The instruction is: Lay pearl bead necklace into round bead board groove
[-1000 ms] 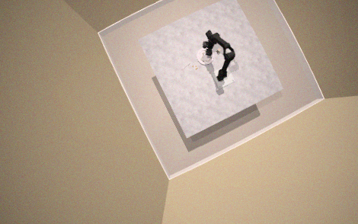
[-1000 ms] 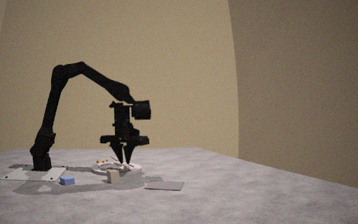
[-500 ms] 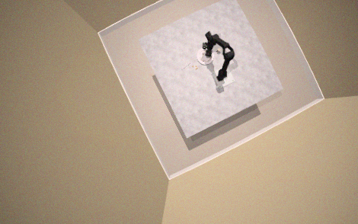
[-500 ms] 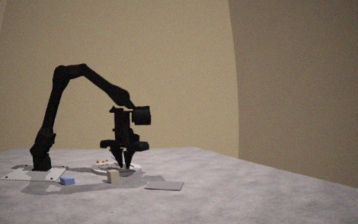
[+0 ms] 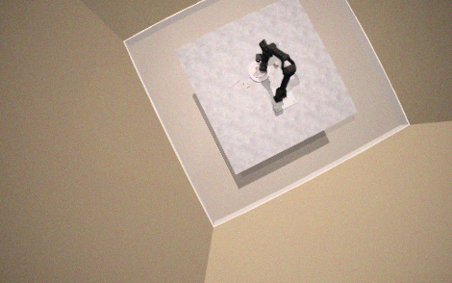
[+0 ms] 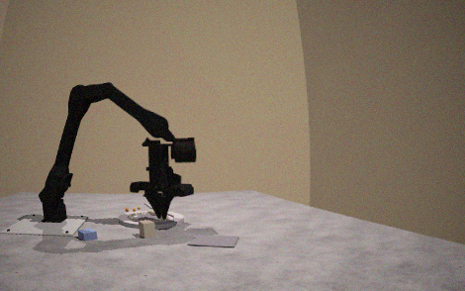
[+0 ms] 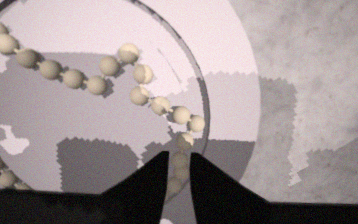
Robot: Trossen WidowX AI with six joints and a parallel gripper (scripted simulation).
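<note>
The round bead board lies 40 mm behind my gripper tip, 40 mm to the left of it and 10 mm below it. Also, from my gripper tip: flat grey plate (120 mm ahead, 180 mm to the right, 10 mm below); cream cube (40 mm behind, 120 mm to the right); blue block (180 mm behind, 160 mm to the right, 10 mm below).
</note>
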